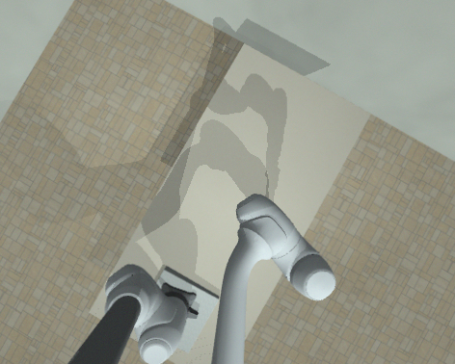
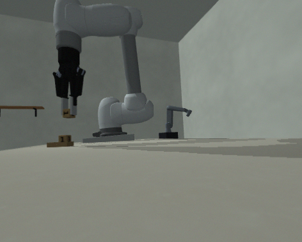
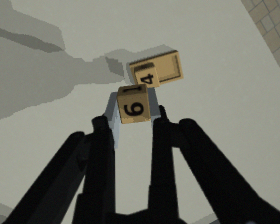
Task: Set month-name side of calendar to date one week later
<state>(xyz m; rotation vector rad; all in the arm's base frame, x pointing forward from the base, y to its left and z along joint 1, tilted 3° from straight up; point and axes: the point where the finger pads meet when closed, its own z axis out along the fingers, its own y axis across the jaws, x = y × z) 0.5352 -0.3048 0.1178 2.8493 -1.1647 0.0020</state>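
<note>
My hand is 2 cm past the tray, 3 cm to the left of it and 14 cm above it. From my hand the other things lie so: wooden cube (3 cm below).
</note>
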